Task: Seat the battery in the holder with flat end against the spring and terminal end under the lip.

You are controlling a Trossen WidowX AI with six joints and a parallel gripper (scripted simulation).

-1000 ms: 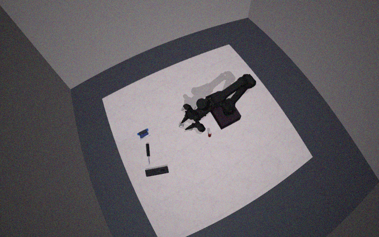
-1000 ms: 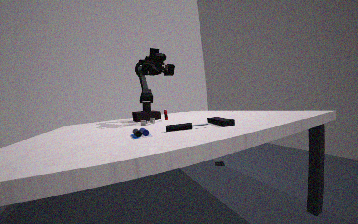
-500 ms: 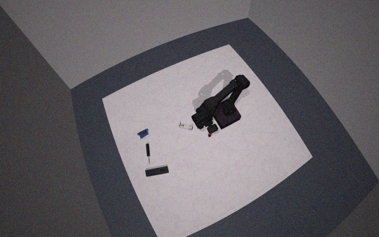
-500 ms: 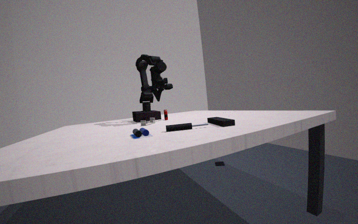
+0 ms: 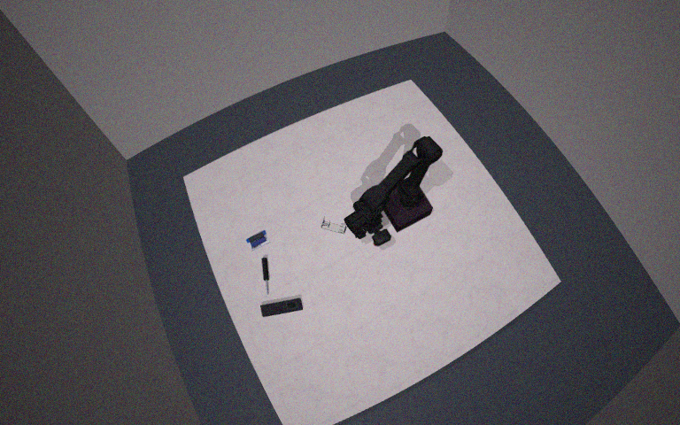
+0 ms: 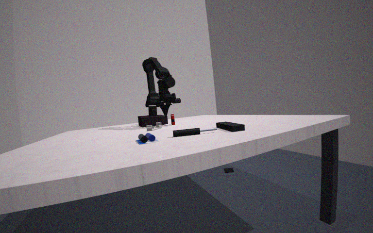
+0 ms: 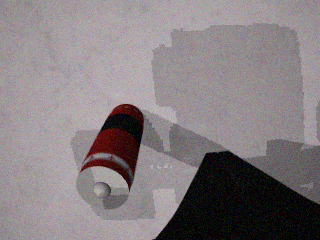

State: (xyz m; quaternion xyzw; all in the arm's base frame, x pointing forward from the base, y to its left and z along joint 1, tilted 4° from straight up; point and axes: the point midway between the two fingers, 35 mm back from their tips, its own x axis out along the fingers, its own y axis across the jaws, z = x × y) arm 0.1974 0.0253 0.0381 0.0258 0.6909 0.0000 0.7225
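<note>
My gripper tip is 40 mm to the right of the battery and 20 mm above it. The rest, counted from my gripper tip: black-handled screwdriver 450 mm ahead, 40 mm to the right, 40 mm below; then flat black box 450 mm ahead, 90 mm to the left, 40 mm below.
</note>
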